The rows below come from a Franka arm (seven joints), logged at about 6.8 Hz.
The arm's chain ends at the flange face. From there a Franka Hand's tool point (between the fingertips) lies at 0.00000 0.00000 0.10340 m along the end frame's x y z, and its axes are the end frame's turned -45 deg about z.
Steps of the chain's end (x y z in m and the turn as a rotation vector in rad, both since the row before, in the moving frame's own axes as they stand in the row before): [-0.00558 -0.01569 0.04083 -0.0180 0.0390 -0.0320]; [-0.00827 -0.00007 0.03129 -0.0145 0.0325 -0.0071]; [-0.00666 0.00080 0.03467 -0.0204 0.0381 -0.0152]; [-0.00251 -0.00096 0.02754 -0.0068 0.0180 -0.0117]
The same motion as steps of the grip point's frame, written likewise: [0.00875 -0.01090 0.04073 -0.0403 0.0148 -0.0320]; [-0.00447 -0.00247 0.03122 -0.0332 0.0127 -0.0071]; [-0.00395 0.00012 0.03457 -0.0414 0.0125 -0.0152]; [-0.00027 -0.00065 0.02752 -0.0175 0.0079 -0.0117]
